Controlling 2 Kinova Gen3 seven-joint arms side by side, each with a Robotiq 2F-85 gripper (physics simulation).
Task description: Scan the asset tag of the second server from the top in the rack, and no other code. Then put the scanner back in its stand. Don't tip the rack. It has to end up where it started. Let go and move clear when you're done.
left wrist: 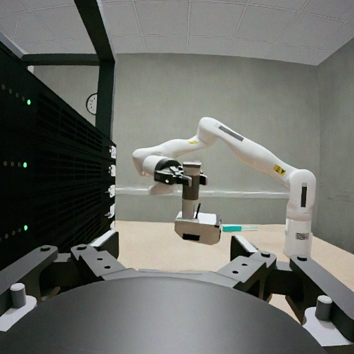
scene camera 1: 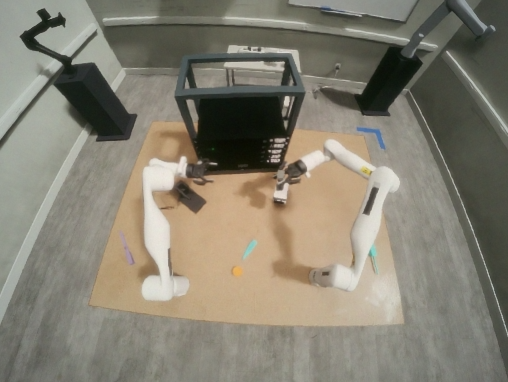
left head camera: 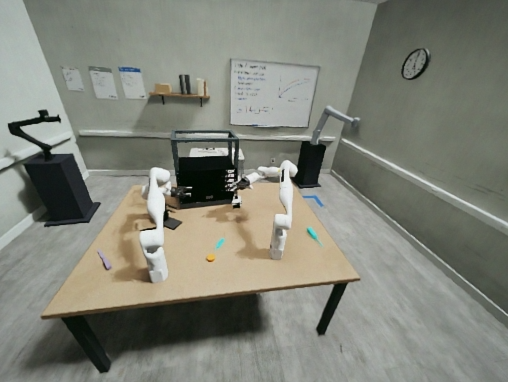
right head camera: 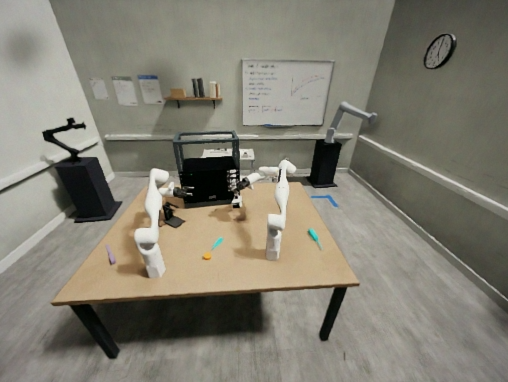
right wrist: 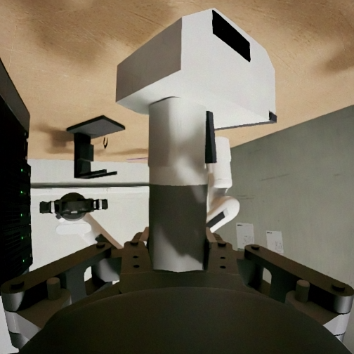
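Seen in the pictures: left gripper, between the fingertips: [scene camera 1: 215,172] [left head camera: 191,191] [right head camera: 193,191]; right gripper, between the fingertips: [scene camera 1: 275,181] [left head camera: 231,189] [right head camera: 231,189]; left arm's base, origin of its link: [scene camera 1: 180,284] [left head camera: 159,275] [right head camera: 157,271]; right arm's base, origin of its link: [scene camera 1: 316,277] [left head camera: 275,254] [right head camera: 272,255].
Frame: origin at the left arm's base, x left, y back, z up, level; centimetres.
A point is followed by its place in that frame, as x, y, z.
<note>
The dark rack [left head camera: 206,203] {-29.2, -67.3, 3.7} [right head camera: 235,145] {-53.9, -69.5, 56.1} [scene camera 1: 240,91] {-31.7, -68.3, 61.1} stands upright at the back of the table, with a column of white tags [scene camera 1: 276,150] {-50.3, -67.4, 26.0} [left wrist: 112,170] on its servers. My right gripper [scene camera 1: 283,175] {-48.4, -47.4, 28.2} [left wrist: 198,181] is shut on the handle of the white and grey scanner [scene camera 1: 281,194] {-52.5, -44.3, 19.3} [left wrist: 197,227] [right wrist: 200,70], in front of the rack's tag side; the scanner's head hangs down above the table. My left gripper [left head camera: 189,192] {-18.4, -54.0, 24.3} [scene camera 1: 212,172] {-18.4, -54.0, 24.3} is open and empty in front of the rack's left part. The black stand [right head camera: 175,221] {-2.2, -47.2, 1.2} [scene camera 1: 192,200] {-1.1, -47.7, 1.2} [right wrist: 100,126] is empty, near my left gripper.
On the table [scene camera 1: 215,300] {-18.8, 7.1, 0.0} lie a purple tool [scene camera 1: 128,252] {31.4, -15.5, 2.1}, a teal tool [scene camera 1: 250,249] {-36.8, -18.9, 1.0}, an orange disc [scene camera 1: 237,271] {-29.9, -7.3, 1.9} and a teal screwdriver [left head camera: 313,234] {-107.5, -15.6, 2.6} [left wrist: 235,228]. A small dark item [scene camera 1: 166,207] {14.7, -43.2, 0.4} lies beside the stand.
</note>
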